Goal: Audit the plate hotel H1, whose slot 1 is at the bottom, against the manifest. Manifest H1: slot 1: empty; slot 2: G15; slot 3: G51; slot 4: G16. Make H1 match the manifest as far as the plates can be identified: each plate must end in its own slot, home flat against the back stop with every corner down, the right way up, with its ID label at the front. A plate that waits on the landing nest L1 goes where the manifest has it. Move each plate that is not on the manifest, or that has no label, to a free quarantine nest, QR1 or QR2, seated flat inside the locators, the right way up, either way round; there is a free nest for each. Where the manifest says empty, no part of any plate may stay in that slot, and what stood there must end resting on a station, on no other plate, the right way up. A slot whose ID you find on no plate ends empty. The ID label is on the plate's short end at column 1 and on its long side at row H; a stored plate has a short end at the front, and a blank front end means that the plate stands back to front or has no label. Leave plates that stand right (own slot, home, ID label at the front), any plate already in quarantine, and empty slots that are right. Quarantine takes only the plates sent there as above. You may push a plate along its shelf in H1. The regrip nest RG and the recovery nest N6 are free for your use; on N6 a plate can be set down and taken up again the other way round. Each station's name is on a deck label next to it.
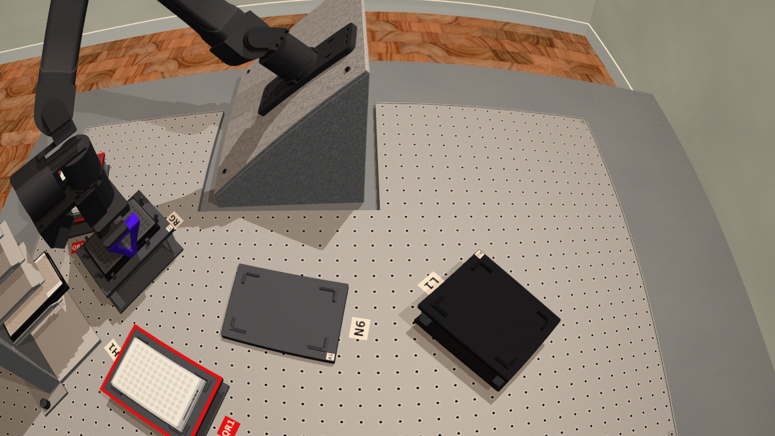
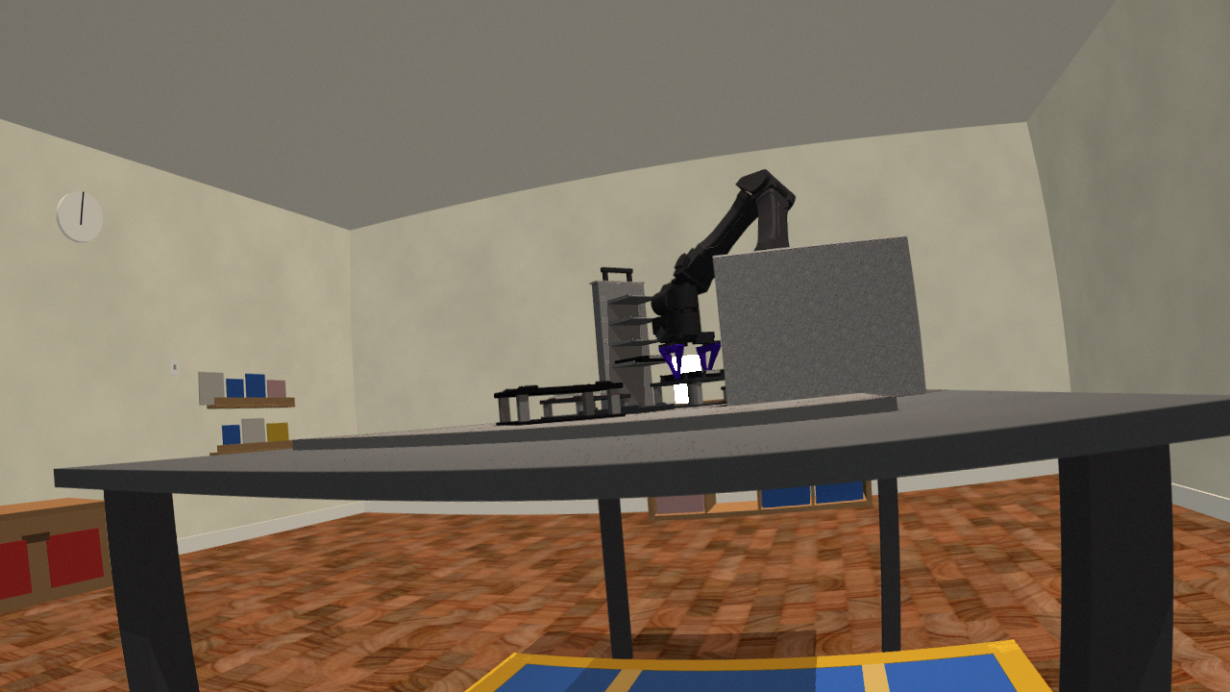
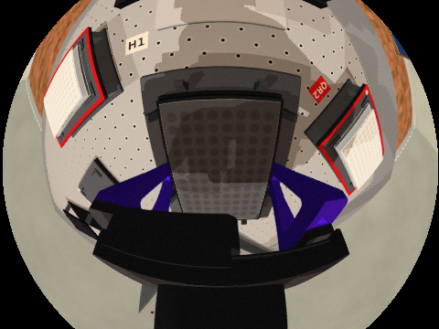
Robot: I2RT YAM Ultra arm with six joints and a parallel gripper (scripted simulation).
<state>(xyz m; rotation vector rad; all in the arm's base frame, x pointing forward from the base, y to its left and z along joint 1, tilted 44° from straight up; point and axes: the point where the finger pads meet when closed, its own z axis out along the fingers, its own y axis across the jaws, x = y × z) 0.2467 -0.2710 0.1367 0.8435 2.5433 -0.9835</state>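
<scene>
The regrip nest RG lies 1 cm below my hand. From my hand the other things lie so: plate hotel H1: 21 cm ahead, 16 cm to the right, 9 cm above; then quarantine nest QR2: 12 cm behind, 17 cm to the right, 3 cm below; then quarantine nest QR1: 22 cm ahead, 10 cm to the left, 3 cm below.
</scene>
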